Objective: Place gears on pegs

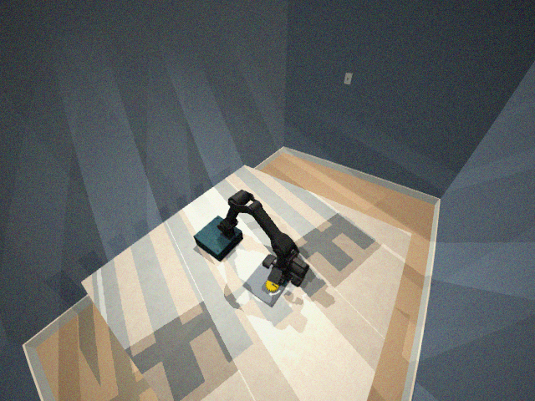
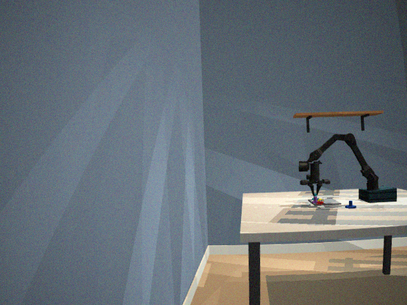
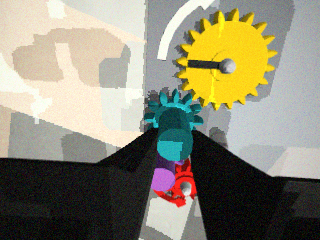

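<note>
The purple gear is 4 cm to the left of my gripper tip, 3 cm below it and 1 cm ahead of it. From my gripper tip the other things lie so: teal gear: 1 cm below; red gear: 7 cm to the left, 3 cm below, 2 cm behind; yellow gear: 4 cm to the right, 3 cm below, 3 cm behind.
</note>
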